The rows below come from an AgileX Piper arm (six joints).
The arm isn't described. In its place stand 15 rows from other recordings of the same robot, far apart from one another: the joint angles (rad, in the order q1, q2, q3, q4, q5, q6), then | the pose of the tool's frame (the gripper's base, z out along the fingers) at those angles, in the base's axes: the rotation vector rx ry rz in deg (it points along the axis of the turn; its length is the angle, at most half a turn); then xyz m.
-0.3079 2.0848 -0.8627 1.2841 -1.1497 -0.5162 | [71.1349 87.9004 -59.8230 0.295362 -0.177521 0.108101]
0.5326 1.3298 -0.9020 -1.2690 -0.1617 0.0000 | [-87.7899 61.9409 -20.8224 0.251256 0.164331 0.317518]
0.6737 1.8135 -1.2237 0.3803 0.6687 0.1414 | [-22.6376 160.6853 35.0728 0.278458 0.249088 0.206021]
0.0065 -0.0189 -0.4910 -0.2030 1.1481 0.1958 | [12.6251 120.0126 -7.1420 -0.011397 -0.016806 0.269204]
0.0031 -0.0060 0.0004 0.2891 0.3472 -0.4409 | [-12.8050 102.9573 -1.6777 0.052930 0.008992 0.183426]
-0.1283 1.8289 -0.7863 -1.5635 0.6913 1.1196 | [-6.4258 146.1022 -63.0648 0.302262 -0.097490 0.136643]
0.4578 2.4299 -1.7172 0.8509 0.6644 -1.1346 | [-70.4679 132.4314 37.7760 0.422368 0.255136 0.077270]
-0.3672 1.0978 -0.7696 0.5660 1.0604 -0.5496 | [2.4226 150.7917 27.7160 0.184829 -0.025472 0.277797]
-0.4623 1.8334 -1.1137 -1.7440 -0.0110 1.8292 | [33.9314 122.1253 -11.3401 0.357675 -0.177134 0.201262]
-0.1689 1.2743 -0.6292 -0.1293 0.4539 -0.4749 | [-30.2436 146.9343 -20.0129 0.223128 -0.043268 0.213399]
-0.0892 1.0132 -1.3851 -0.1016 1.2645 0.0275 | [8.5062 135.8485 -9.1249 0.159801 -0.023127 0.448667]
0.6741 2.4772 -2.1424 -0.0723 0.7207 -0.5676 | [-86.8657 116.5225 -2.2851 0.429470 0.337572 0.151758]
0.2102 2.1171 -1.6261 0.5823 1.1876 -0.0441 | [2.1686 -170.1055 -46.4719 0.403540 0.133556 0.187739]
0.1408 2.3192 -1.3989 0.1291 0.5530 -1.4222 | [-112.5427 125.8373 -4.0561 0.417346 0.065369 0.043702]
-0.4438 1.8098 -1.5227 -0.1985 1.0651 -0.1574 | [17.8534 164.0513 -22.4186 0.338436 -0.178286 0.274742]
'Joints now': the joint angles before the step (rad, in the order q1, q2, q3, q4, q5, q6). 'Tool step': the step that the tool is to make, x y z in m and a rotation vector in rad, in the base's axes. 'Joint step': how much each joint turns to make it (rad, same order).
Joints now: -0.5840 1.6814 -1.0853 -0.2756 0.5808 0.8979
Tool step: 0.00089 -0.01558 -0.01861 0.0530 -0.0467 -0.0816
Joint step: -0.0471 0.0600 -0.0005 0.0612 -0.0671 0.0196
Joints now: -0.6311 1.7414 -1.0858 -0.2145 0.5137 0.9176
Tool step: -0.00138 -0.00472 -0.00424 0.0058 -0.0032 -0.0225
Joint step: -0.0134 0.0132 0.0003 -0.0015 -0.0114 0.0136
